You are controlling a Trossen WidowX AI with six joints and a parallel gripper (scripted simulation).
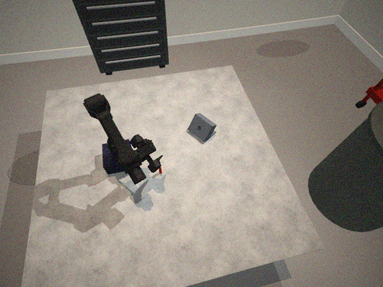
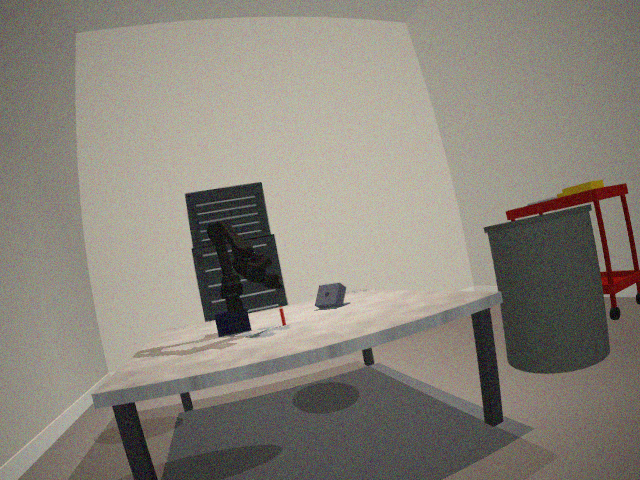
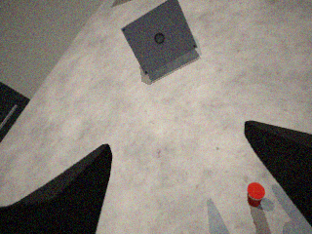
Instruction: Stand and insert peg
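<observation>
Now: the red peg 11 cm below my gripper tip, 5 cm to the right of it and 1 cm behind it. Also, from my gripper tip: grey sloped panel: 29 cm ahead, 15 cm to the left, 12 cm below.
</observation>
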